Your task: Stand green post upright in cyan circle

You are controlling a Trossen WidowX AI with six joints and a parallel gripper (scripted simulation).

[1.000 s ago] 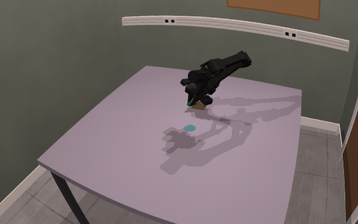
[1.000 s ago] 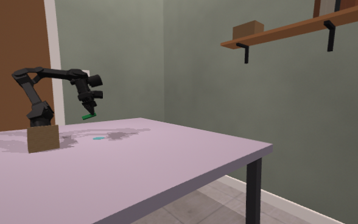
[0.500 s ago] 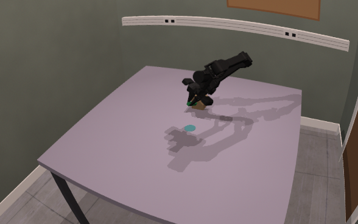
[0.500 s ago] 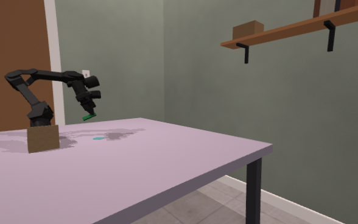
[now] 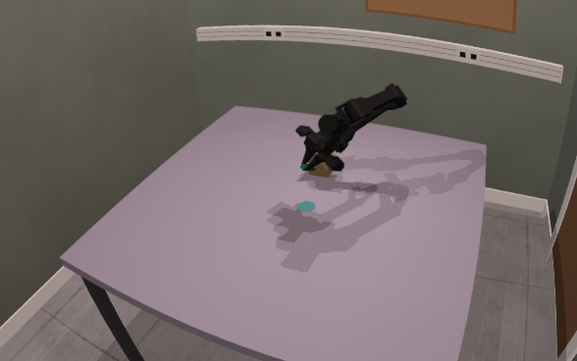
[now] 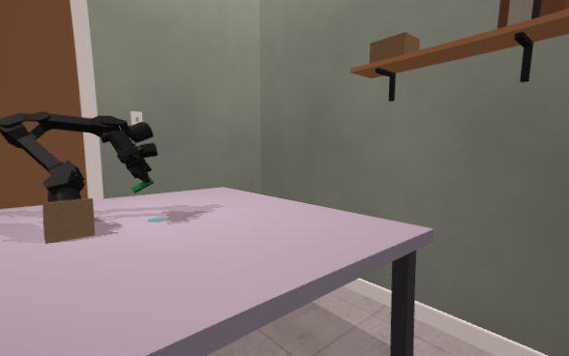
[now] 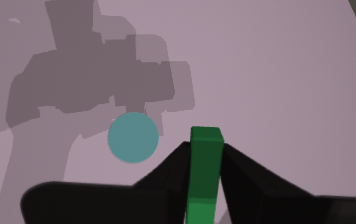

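My hand is 3 cm above the green post, 1 cm to the left of it and 1 cm past it. Also, from my hand: cyan circle 16 cm below, 3 cm ahead, 1 cm to the right.
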